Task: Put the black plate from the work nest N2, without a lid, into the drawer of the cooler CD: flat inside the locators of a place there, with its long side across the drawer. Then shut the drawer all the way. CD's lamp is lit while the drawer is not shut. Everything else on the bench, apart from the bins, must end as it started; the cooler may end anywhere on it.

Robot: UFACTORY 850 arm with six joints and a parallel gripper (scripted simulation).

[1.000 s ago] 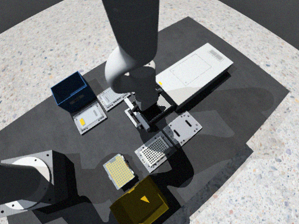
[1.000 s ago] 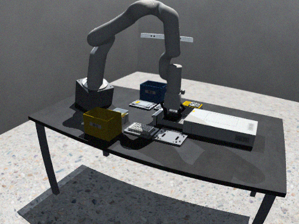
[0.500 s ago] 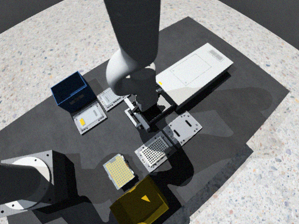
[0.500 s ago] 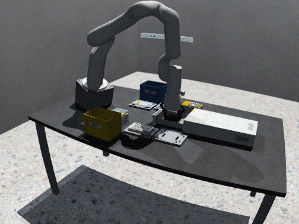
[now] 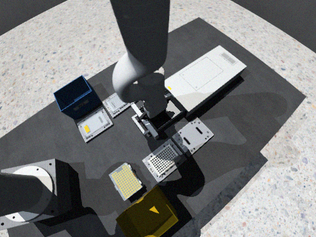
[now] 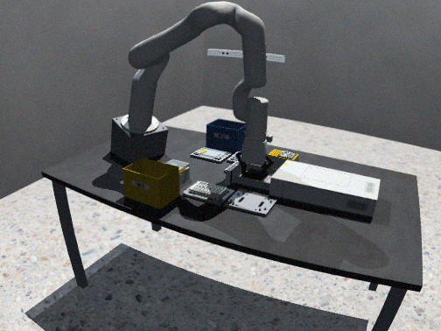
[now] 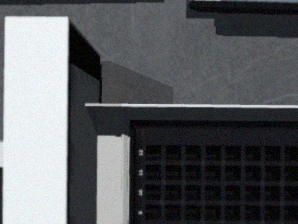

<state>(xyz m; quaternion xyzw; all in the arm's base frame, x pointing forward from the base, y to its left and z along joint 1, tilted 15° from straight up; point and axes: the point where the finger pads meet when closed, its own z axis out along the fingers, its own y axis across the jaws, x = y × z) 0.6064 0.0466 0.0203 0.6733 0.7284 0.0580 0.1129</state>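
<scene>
The black plate is 10 mm below my hand. The rest, counted from my hand: drawer 30 mm ahead; yellow-rimmed tip box 50 mm ahead, 180 mm to the left, 20 mm above; white cooler 180 mm ahead, 10 mm to the left, 10 mm above.
</scene>
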